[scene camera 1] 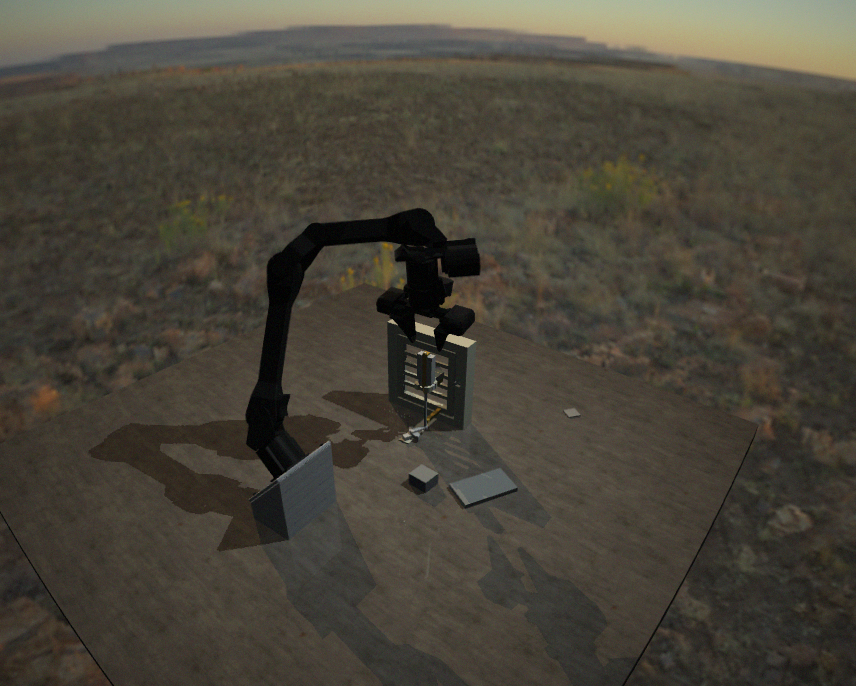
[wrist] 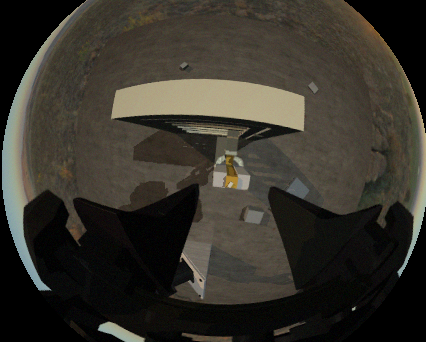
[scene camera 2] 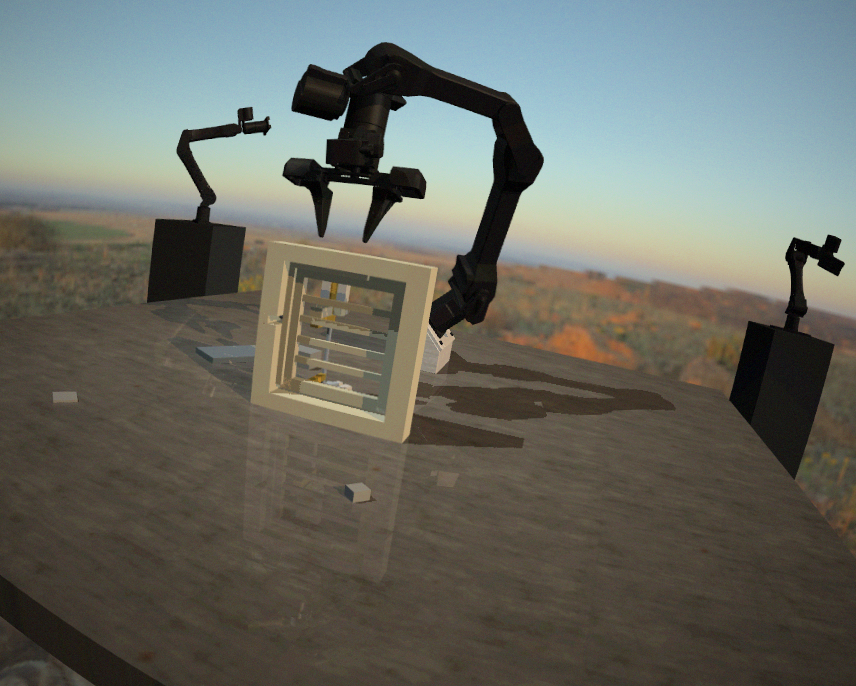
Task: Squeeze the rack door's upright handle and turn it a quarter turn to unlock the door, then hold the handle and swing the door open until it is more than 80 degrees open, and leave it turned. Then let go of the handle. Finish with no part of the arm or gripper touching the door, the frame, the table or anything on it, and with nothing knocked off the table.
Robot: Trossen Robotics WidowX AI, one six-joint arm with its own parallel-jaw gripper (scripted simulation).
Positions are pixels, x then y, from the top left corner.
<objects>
gripper: scene camera 1; wrist; scene camera 2 342, 239
same spot on gripper: (scene camera 1: 404, 319) = (wrist: 167, 278)
</objects>
